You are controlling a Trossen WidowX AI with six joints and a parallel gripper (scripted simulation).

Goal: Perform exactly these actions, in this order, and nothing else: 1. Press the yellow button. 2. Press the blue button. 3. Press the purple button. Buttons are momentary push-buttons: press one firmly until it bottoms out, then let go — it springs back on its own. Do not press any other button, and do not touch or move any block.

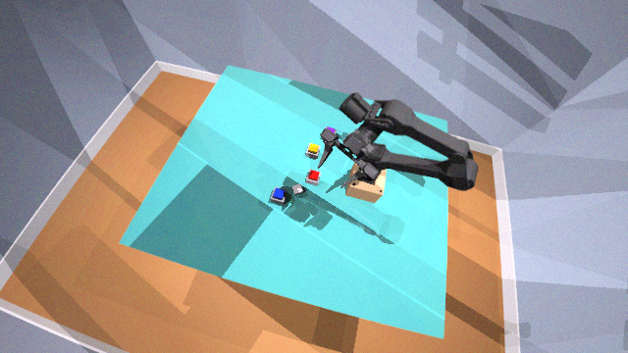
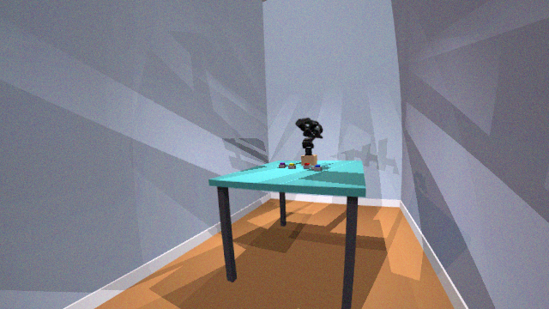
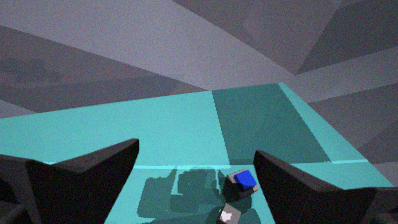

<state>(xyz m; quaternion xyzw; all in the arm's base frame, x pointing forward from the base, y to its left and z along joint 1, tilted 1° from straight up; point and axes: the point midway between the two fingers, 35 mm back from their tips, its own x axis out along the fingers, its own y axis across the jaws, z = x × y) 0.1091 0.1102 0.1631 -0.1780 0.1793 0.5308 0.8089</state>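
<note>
The yellow button lies 20 cm to the right of my gripper tip, 20 cm below it and 10 cm ahead of it. The rest, counted from my gripper tip: blue button (20 cm below, 15 cm ahead, 2 cm to the left); red button (20 cm below, 9 cm to the right, 6 cm ahead); small white block (22 cm below, 10 cm ahead, 2 cm to the right).
</note>
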